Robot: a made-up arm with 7 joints. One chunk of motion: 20 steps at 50 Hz.
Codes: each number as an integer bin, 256 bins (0 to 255) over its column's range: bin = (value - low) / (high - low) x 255, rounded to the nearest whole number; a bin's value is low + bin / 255 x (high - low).
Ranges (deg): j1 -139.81..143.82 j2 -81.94..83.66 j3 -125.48..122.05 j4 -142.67..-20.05 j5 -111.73..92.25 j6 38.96..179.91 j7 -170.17..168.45
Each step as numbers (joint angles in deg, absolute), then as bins.
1 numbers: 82.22 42.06 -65.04 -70.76 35.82 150.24 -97.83
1 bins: 200 191 62 150 184 201 54
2 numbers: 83.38 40.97 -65.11 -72.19 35.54 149.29 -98.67
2 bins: 201 189 62 147 184 200 54
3 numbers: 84.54 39.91 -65.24 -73.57 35.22 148.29 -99.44
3 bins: 202 188 62 144 184 198 53
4 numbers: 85.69 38.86 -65.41 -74.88 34.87 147.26 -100.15
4 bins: 203 186 62 141 183 196 53
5 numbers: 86.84 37.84 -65.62 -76.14 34.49 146.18 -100.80
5 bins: 204 184 62 138 183 194 52
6 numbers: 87.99 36.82 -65.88 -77.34 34.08 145.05 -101.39
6 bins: 205 183 61 136 182 192 52
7 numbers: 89.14 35.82 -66.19 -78.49 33.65 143.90 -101.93
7 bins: 206 181 61 133 182 190 51
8 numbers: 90.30 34.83 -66.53 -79.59 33.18 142.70 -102.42
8 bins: 207 180 61 131 181 188 51
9 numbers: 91.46 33.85 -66.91 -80.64 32.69 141.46 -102.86
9 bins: 208 178 60 129 181 185 51
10 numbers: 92.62 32.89 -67.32 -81.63 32.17 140.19 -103.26
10 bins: 209 177 60 127 180 183 50
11 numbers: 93.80 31.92 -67.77 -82.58 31.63 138.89 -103.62
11 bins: 210 175 59 125 179 181 50
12 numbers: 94.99 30.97 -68.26 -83.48 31.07 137.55 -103.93
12 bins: 211 174 59 123 179 178 50
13 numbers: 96.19 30.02 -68.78 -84.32 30.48 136.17 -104.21
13 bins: 212 172 58 121 178 176 50
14 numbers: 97.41 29.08 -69.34 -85.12 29.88 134.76 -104.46
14 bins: 213 171 58 120 177 173 49
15 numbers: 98.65 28.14 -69.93 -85.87 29.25 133.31 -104.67
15 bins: 214 170 57 118 176 171 49
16 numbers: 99.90 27.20 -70.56 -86.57 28.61 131.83 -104.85
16 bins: 216 168 57 117 175 168 49
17 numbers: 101.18 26.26 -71.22 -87.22 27.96 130.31 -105.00
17 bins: 217 167 56 115 175 165 49
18 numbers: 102.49 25.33 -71.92 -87.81 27.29 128.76 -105.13
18 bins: 218 165 55 114 174 162 49
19 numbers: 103.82 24.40 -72.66 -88.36 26.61 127.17 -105.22
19 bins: 219 164 54 113 173 160 49
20 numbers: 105.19 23.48 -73.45 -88.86 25.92 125.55 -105.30
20 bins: 220 162 54 112 172 157 49
